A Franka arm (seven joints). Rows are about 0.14 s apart.
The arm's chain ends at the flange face. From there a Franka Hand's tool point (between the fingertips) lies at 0.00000 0.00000 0.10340 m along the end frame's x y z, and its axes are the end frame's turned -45 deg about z.
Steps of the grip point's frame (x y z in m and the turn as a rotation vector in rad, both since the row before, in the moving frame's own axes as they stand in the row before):
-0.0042, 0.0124, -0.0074, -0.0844, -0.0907, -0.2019
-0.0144, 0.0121, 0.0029, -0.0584, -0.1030, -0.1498
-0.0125, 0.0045, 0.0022, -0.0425, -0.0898, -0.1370
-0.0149, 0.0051, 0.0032, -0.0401, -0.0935, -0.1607
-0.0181, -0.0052, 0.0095, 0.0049, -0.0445, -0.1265
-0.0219, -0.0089, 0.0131, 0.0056, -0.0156, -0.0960
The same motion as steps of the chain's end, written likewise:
0.0050, -0.0010, -0.0066, -0.1238, -0.0045, -0.2019
0.0007, 0.0068, 0.0036, -0.1141, -0.0315, -0.1498
-0.0029, 0.0022, 0.0027, -0.0936, -0.0334, -0.1370
-0.0038, 0.0041, 0.0037, -0.0945, -0.0378, -0.1607
-0.0131, 0.0060, 0.0096, -0.0280, -0.0349, -0.1265
-0.0203, 0.0084, 0.0131, -0.0071, -0.0150, -0.0960

